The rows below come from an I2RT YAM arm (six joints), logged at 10 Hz.
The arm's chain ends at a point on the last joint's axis. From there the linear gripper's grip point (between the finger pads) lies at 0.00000 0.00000 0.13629 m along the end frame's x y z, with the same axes.
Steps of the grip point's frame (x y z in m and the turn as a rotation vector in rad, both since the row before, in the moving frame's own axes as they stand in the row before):
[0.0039, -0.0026, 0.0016, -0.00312, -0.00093, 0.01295]
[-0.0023, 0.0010, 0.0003, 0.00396, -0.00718, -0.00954]
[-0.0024, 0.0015, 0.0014, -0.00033, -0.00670, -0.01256]
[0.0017, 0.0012, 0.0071, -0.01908, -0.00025, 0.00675]
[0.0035, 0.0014, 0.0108, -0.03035, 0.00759, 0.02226]
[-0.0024, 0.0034, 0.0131, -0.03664, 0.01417, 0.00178]
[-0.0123, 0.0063, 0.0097, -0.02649, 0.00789, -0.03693]
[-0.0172, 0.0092, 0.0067, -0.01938, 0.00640, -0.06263]
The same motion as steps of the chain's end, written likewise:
[0.0040, -0.0030, 0.0016, -0.00312, -0.00093, 0.01295]
[-0.0013, 0.0015, 0.0003, 0.00396, -0.00718, -0.00954]
[-0.0015, 0.0014, 0.0014, -0.00033, -0.00670, -0.01256]
[0.0017, -0.0014, 0.0071, -0.01908, -0.00025, 0.00675]
[0.0025, -0.0027, 0.0109, -0.03035, 0.00759, 0.02226]
[-0.0043, -0.0016, 0.0132, -0.03664, 0.01417, 0.00178]
[-0.0134, 0.0027, 0.0098, -0.02649, 0.00789, -0.03693]
[-0.0182, 0.0066, 0.0067, -0.01938, 0.00640, -0.06263]

